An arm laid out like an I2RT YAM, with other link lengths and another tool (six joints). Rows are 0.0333 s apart.
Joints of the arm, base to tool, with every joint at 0 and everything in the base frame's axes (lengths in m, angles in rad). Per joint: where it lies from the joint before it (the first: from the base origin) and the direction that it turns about. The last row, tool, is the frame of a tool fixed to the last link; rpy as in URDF.
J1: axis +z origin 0 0 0.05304
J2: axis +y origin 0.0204 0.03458 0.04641
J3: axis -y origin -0.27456 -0.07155 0
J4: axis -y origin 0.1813 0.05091 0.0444
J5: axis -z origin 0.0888 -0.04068 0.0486
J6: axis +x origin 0.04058 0 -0.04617
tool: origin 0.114 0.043 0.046 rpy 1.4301 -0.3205 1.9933
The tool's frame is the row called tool.
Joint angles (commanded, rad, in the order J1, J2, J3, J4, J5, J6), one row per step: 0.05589 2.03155 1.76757 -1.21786 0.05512 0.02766; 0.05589 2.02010 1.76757 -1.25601 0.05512 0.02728; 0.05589 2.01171 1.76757 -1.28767 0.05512 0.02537; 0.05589 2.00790 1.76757 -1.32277 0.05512 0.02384; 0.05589 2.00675 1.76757 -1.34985 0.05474 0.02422; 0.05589 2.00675 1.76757 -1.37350 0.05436 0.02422
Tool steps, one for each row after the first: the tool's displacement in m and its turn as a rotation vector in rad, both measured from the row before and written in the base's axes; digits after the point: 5 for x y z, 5 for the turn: -0.00922 -0.00050 0.00170 -0.00152 0.02668 0.00038; -0.00778 -0.00035 0.00111 -0.00140 0.02333 0.00190; -0.00864 -0.00041 -0.00058 -0.00179 0.03132 0.00153; -0.00663 -0.00033 -0.00089 -0.00107 0.02589 -0.00038; -0.00583 -0.00027 -0.00098 -0.00094 0.02363 -0.00001
